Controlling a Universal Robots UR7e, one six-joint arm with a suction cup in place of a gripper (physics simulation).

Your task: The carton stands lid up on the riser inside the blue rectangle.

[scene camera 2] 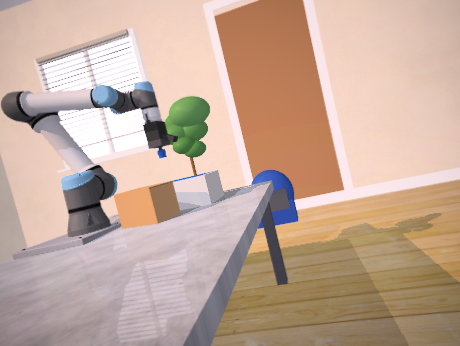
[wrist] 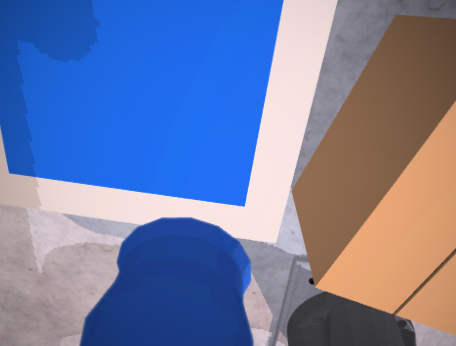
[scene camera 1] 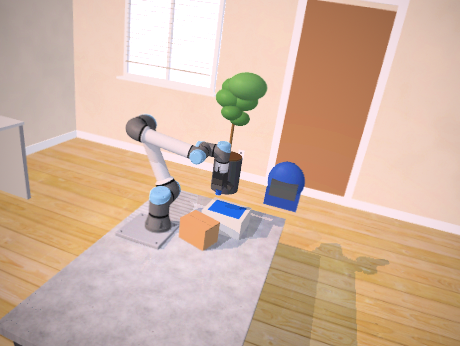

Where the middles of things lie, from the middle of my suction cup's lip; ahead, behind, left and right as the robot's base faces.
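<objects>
Brown carton (scene camera 2: pixel 148 205): 18 cm below my suction cup, 16 cm to the right of it and 5 cm behind it. White riser (scene camera 2: pixel 203 189): 18 cm below my suction cup, 4 cm to the left of it and 6 cm ahead of it.
</objects>
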